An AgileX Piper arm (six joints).
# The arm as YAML. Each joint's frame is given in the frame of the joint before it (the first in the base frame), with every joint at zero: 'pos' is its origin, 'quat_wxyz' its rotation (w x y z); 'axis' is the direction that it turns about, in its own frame. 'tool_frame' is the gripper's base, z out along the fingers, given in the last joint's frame.
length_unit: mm
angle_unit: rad
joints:
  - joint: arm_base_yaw
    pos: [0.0, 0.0, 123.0]
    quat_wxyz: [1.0, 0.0, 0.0, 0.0]
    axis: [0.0, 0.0, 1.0]
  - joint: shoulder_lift
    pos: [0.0, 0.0, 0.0]
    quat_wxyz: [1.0, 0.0, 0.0, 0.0]
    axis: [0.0, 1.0, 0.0]
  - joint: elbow
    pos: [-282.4, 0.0, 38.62]
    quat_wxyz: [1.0, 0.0, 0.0, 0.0]
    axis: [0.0, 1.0, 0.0]
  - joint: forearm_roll
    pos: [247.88, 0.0, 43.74]
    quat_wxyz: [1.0, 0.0, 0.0, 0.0]
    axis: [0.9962, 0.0, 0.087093]
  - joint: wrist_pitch
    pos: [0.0, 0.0, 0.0]
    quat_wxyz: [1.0, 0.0, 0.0, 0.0]
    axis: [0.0, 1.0, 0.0]
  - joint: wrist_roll
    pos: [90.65, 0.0, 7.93]
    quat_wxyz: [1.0, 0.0, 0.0, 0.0]
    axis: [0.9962, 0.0, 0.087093]
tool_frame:
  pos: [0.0, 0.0, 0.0]
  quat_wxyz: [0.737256, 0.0, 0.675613, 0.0]
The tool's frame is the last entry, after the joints.
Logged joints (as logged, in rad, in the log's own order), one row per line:
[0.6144 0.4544 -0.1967 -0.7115 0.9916 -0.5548]
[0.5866 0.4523 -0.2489 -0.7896 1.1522 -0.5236]
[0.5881 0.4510 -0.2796 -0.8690 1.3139 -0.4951]
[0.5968 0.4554 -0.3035 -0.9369 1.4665 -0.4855]
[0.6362 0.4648 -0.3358 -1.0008 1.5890 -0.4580]
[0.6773 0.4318 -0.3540 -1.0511 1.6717 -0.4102]
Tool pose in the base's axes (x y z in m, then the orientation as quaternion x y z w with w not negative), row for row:
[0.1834 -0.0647 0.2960 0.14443 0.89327 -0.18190 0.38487]
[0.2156 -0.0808 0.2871 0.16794 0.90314 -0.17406 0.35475]
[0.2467 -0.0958 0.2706 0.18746 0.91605 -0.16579 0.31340]
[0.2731 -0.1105 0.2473 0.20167 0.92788 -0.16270 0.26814]
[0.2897 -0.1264 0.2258 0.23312 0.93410 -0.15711 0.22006]
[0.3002 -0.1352 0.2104 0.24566 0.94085 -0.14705 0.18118]
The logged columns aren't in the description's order. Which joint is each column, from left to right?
Columns, left to right: wrist_pitch, wrist_roll, arm_base_yaw, elbow, shoulder_lift, forearm_roll.
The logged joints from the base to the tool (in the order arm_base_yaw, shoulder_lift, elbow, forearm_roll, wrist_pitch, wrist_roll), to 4 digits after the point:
[-0.1967 0.9916 -0.7115 -0.5548 0.6144 0.4544]
[-0.2489 1.1522 -0.7896 -0.5236 0.5866 0.4523]
[-0.2796 1.3139 -0.8690 -0.4951 0.5881 0.4510]
[-0.3035 1.4665 -0.9369 -0.4855 0.5968 0.4554]
[-0.3358 1.5890 -1.0008 -0.4580 0.6362 0.4648]
[-0.3540 1.6717 -1.0511 -0.4102 0.6773 0.4318]

